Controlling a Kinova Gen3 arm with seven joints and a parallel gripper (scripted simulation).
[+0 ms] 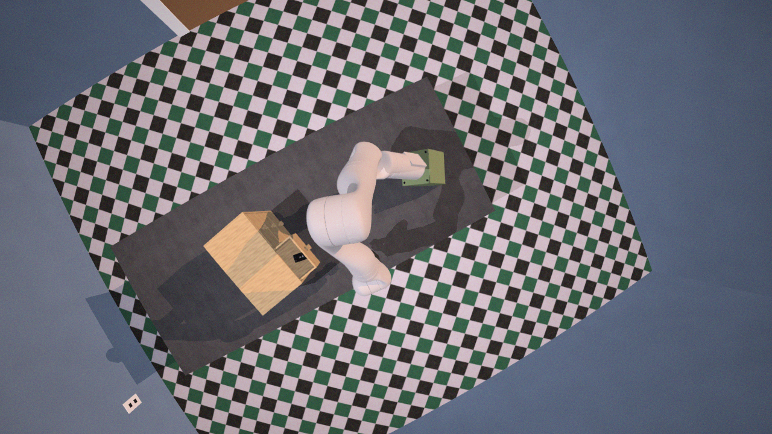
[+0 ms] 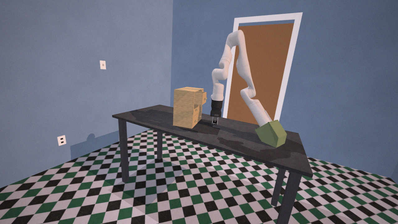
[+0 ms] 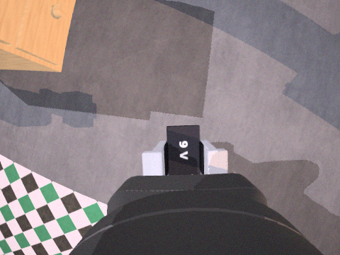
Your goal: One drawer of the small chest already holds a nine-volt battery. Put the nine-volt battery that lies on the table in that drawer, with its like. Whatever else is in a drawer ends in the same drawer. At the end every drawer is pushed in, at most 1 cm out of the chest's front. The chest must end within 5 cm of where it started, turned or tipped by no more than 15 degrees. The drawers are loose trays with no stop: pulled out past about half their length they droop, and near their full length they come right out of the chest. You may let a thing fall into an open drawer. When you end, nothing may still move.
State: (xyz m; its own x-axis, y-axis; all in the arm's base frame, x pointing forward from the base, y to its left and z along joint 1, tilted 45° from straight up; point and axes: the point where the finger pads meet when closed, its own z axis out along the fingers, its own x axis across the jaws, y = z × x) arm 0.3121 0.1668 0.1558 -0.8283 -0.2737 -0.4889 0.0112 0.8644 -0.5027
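The black nine-volt battery lies 10 mm to the left of my hand and 10 mm below it.
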